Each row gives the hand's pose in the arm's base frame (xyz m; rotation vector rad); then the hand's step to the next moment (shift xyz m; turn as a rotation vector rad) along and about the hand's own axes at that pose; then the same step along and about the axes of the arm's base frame.
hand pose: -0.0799 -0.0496 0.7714 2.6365 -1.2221 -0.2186
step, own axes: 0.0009 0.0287 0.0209 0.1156 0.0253 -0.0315
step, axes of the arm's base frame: -0.0252 -0.0217 -0.0125 0.0629 -0.0999 0.0325
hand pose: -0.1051 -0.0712 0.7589 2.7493 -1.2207 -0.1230
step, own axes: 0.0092 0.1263 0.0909 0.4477 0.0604 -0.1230
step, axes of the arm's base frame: -0.0979 -0.0985 -0.0708 0.2711 -0.3620 0.1212
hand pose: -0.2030 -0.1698 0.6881 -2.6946 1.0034 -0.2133
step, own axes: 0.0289 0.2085 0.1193 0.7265 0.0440 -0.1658
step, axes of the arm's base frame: -0.0809 -0.1485 -0.1730 0.4810 -0.5417 0.1800
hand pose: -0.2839 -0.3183 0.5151 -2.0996 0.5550 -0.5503
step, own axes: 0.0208 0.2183 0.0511 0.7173 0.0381 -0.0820
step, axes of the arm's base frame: 0.0056 -0.0931 -0.2049 0.5223 -0.4801 0.1394
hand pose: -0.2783 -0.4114 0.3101 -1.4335 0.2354 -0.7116
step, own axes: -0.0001 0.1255 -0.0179 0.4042 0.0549 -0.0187
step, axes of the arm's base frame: 0.0282 -0.0177 -0.1223 0.3197 -0.2488 0.0510
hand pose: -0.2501 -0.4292 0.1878 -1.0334 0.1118 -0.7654
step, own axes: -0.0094 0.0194 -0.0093 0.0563 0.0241 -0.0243
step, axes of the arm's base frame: -0.0008 0.0045 -0.0230 0.0438 -0.0459 -0.0177
